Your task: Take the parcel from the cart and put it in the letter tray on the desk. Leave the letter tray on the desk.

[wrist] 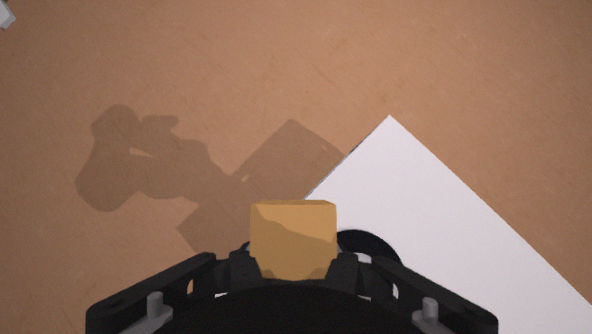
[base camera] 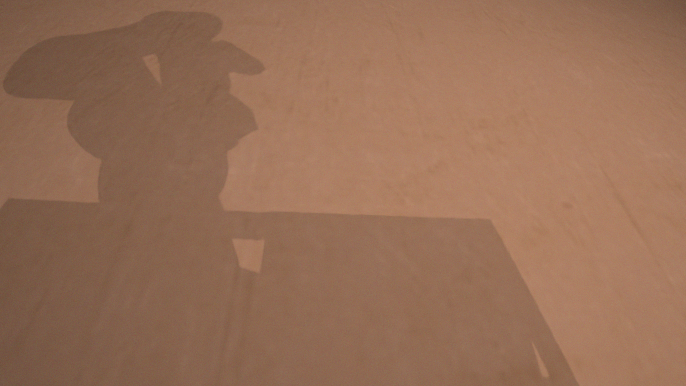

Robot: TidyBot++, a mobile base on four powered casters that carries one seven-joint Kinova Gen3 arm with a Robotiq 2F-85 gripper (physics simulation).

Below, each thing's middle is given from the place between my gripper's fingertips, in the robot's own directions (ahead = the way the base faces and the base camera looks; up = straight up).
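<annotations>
Parcel (wrist: 293, 240): my hand 20 mm below it, 10 mm short of it, 10 mm to the left of it.
</annotations>
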